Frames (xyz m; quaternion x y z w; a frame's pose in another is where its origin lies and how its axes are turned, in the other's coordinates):
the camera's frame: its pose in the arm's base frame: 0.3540 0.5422 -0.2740 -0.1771 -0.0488 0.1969 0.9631
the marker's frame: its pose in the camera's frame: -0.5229 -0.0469 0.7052 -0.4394 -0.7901 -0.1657 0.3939
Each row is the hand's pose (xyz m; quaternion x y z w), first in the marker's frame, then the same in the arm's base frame.
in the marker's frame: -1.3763 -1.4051 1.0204 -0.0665 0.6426 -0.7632 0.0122
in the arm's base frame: -0.7510 -1.2849 -0.7822 0.6367 -0.0747 -0.4964 0.5853
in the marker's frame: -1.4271 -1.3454 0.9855 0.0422 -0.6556 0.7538 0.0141
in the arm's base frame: -0.6668 -1.2739 -0.7947 0.6437 -0.0433 -0.4770 0.5968
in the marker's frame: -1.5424 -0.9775 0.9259 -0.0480 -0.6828 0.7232 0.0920
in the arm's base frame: -0.3545 -1.0650 -0.8997 0.6676 0.0479 -0.3990 0.6268
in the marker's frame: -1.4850 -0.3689 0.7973 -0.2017 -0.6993 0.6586 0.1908
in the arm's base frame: 0.0278 -0.5716 -0.9231 0.6871 0.1682 -0.2512 0.6607
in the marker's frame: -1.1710 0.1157 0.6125 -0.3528 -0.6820 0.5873 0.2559
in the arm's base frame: 0.2146 -0.0252 -0.7383 0.6899 0.2504 -0.0914 0.6730
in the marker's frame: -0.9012 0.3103 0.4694 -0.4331 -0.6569 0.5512 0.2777
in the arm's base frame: 0.2404 0.2732 -0.5347 0.6894 0.2773 -0.0013 0.6692
